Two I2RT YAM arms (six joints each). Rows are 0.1 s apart.
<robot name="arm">
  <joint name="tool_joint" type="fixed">
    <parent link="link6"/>
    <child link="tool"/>
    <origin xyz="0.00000 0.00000 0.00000" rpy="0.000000 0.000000 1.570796"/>
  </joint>
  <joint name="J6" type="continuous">
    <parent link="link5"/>
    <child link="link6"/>
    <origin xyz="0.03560 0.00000 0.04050" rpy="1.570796 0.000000 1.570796"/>
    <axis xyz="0 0 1"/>
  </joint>
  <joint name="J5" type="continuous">
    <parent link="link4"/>
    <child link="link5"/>
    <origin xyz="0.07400 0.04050 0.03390" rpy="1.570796 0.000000 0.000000"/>
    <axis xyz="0 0 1"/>
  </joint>
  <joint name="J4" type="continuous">
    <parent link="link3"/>
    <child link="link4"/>
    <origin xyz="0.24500 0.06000 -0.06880"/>
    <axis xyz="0 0 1"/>
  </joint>
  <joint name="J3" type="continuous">
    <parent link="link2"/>
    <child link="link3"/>
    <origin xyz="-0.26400 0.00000 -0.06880" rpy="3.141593 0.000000 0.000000"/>
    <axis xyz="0 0 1"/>
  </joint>
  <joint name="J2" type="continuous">
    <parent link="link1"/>
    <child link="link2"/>
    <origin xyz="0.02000 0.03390 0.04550" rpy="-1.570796 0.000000 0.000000"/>
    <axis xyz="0 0 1"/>
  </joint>
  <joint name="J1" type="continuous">
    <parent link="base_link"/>
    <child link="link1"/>
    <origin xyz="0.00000 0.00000 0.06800"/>
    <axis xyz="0 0 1"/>
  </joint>
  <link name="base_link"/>
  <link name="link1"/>
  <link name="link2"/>
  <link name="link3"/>
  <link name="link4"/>
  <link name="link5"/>
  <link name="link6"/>
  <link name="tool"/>
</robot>
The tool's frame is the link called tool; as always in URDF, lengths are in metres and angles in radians. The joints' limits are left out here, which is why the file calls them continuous.
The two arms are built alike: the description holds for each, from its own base.
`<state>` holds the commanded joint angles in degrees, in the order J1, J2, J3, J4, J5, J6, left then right.
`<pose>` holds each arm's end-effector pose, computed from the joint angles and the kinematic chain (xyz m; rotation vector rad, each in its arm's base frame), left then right.
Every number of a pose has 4 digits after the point. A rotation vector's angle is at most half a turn.
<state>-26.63 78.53 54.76 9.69 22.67 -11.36 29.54 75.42 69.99 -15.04 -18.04 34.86</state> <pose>0.2795 -0.1555 0.3024 0.5336 1.7986 -0.8220 0.2592 0.1596 0.3678 -0.1302 2.0532 1.0311</pose>
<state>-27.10 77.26 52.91 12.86 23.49 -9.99 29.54 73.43 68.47 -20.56 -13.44 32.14</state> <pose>0.2733 -0.1558 0.3034 0.5715 1.7386 -0.8246 0.2500 0.1512 0.3583 -0.1095 2.1240 0.9003</pose>
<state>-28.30 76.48 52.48 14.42 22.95 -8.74 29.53 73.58 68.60 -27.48 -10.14 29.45</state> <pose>0.2679 -0.1600 0.3076 0.6001 1.6930 -0.8161 0.2463 0.1467 0.3467 -0.1102 2.2304 0.7751</pose>
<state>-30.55 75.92 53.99 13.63 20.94 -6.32 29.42 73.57 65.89 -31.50 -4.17 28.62</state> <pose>0.2619 -0.1693 0.3182 0.6401 1.6508 -0.7846 0.2435 0.1403 0.3243 -0.0565 2.3277 0.6106</pose>
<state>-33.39 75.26 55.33 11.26 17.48 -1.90 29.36 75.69 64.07 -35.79 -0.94 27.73</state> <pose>0.2532 -0.1797 0.3254 0.6986 1.6247 -0.7134 0.2446 0.1383 0.2980 -0.0428 2.4540 0.4748</pose>
